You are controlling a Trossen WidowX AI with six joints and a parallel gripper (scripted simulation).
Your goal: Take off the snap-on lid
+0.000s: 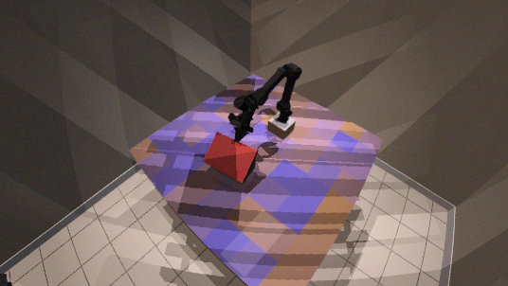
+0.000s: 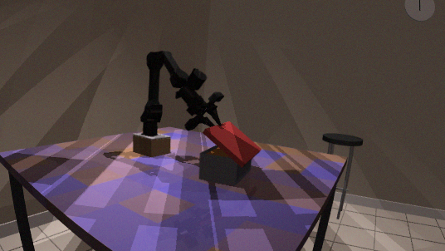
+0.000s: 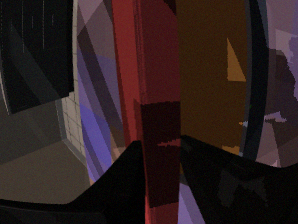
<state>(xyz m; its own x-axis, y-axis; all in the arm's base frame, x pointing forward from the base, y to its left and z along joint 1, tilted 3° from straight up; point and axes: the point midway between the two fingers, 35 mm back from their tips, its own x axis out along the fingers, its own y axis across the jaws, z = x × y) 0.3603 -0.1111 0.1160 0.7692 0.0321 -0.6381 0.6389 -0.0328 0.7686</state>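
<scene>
Now: gripper tip 7 cm short of the red lid and 4 cm above it. From my gripper tip the other things lie so: dark grey storage box: 13 cm below, 4 cm ahead.
</scene>
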